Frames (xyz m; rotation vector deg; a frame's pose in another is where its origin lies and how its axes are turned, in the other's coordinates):
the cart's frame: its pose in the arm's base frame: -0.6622 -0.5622 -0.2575 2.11 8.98 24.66
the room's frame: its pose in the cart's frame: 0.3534 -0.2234 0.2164 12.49 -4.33 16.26
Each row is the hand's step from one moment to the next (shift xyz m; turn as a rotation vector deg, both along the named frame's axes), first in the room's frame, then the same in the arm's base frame.
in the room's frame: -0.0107 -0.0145 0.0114 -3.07 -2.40 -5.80
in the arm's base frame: 0.0030 -0.0200 0.0066 -2.09 -2.44 -6.21
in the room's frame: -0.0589 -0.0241 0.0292 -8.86 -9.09 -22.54
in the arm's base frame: -0.0242 -0.0621 0.0214 -5.92 -7.31 -24.10
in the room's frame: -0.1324 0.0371 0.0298 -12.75 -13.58 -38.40
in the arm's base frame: -0.1176 -0.0649 0.0418 -9.45 -9.56 -40.51
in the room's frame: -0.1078 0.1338 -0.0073 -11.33 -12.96 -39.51
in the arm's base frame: -0.1656 0.0299 0.0356 -8.98 -7.94 -41.40
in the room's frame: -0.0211 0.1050 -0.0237 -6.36 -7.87 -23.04
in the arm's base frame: -0.0852 0.0684 0.0098 -4.86 -4.70 -24.24
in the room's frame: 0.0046 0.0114 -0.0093 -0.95 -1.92 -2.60
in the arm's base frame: -0.0054 0.0134 -0.0054 -0.10 -1.43 -3.05
